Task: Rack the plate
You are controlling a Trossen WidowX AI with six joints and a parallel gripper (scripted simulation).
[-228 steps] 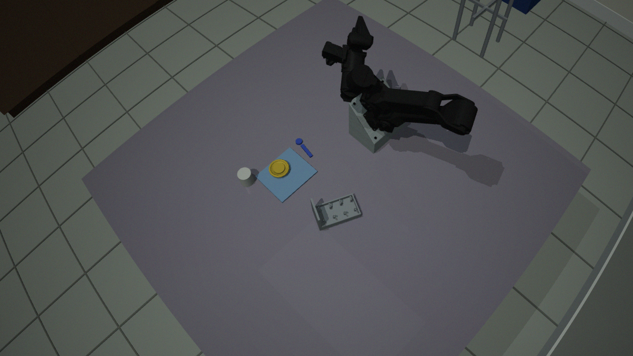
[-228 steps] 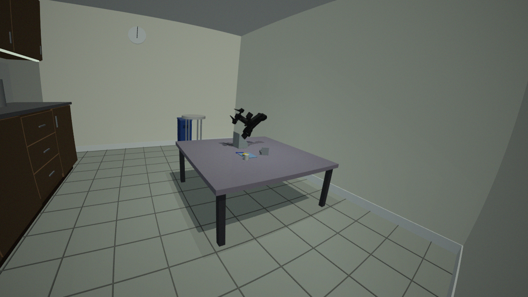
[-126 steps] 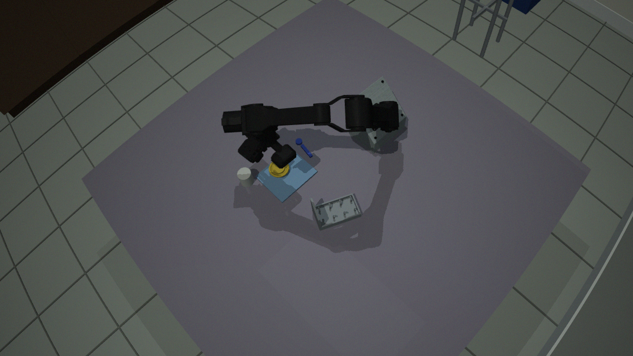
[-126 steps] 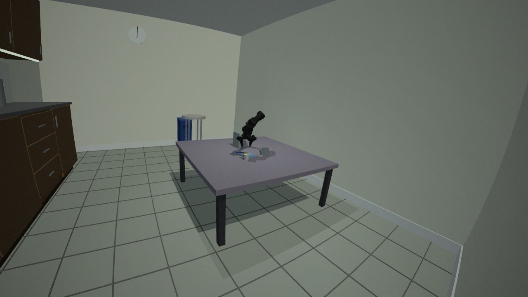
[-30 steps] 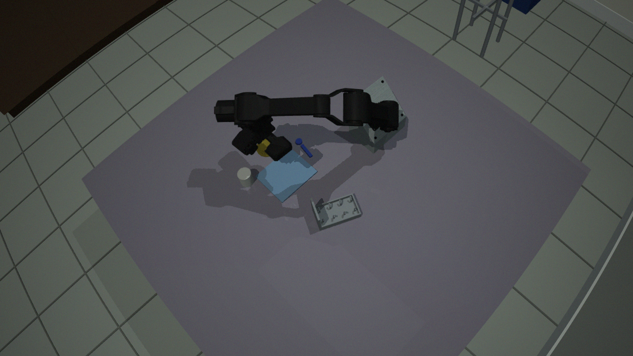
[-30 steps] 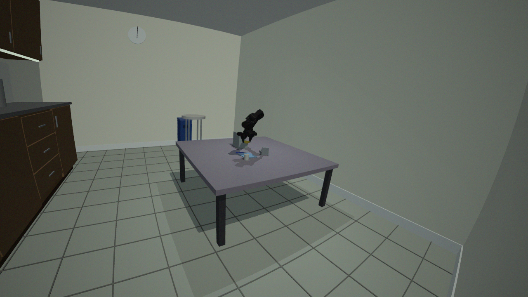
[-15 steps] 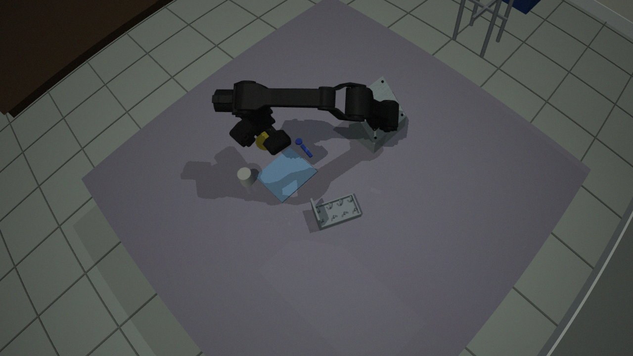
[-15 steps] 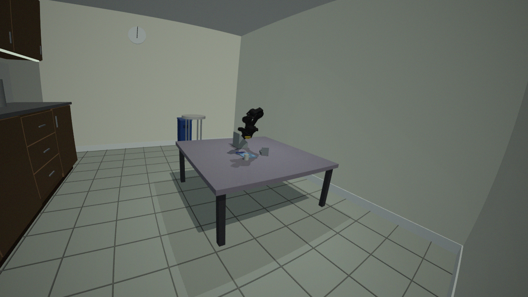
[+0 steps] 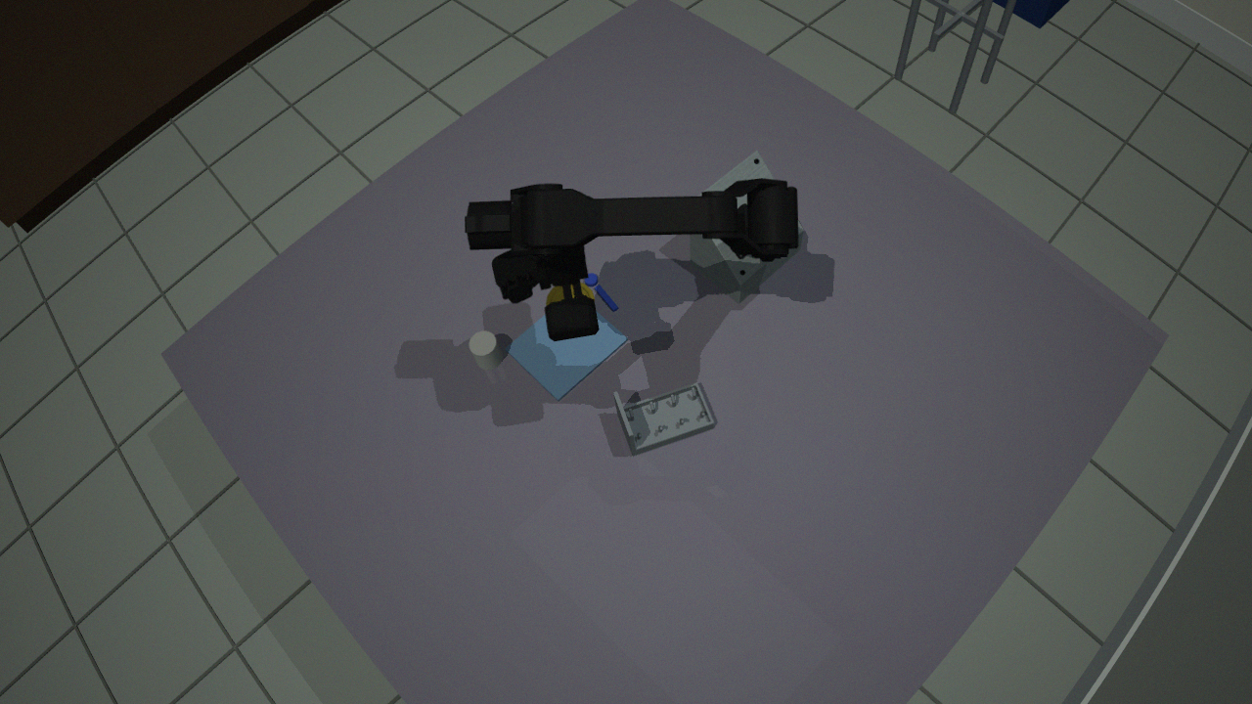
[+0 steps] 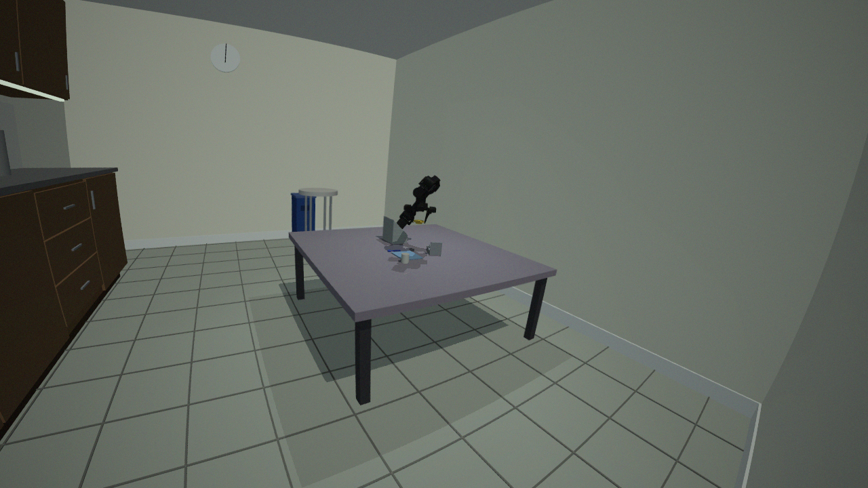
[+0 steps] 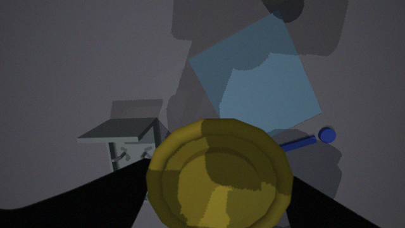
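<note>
The grey dish rack lies 18 cm below my gripper tip, 15 cm to the left of it and 2 cm behind it. From my gripper tip the other things lie so: yellow plate 1 cm above; light blue mat 20 cm below, 6 cm to the right, 1 cm behind; white cup 17 cm below, 13 cm to the right, 9 cm ahead.
</note>
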